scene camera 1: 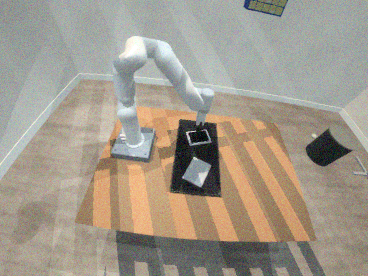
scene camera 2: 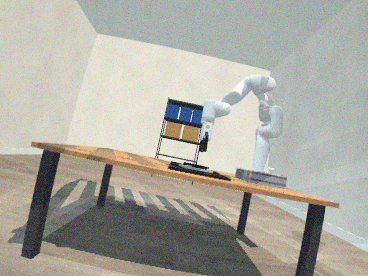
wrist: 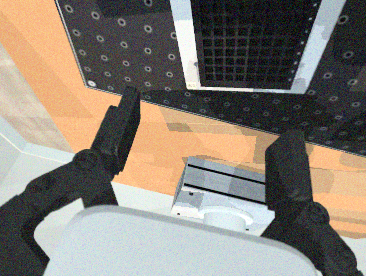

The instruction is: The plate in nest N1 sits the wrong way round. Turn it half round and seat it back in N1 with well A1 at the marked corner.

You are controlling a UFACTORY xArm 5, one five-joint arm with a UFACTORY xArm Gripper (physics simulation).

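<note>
The plate (wrist: 245, 57) (scene camera 1: 199, 136) shows as a dark grid of wells inside a pale rectangular frame (wrist: 317, 45) (scene camera 1: 200, 144), flat on the black perforated board (wrist: 110, 70) (scene camera 1: 183, 157) (scene camera 2: 220, 176). A small mark, blurred but like A1, shows at the frame's lower left corner in the wrist view. I cannot tell whether the frame is the plate's rim or nest N1. My gripper (wrist: 209, 121) (scene camera 1: 200, 125) (scene camera 2: 203, 149) is wide open and empty. It hangs above the board's far edge in scene camera 1, close to the plate, touching nothing.
A pale grey slab (scene camera 1: 197, 172) lies askew on the board's nearer half. The arm's grey base (scene camera 1: 134, 151) (scene camera 2: 260, 177) (wrist: 225, 176) stands on the wooden table (scene camera 1: 142, 200) (scene camera 2: 115, 156). A shelf unit (scene camera 2: 182, 120) with blue and tan bins stands behind the table.
</note>
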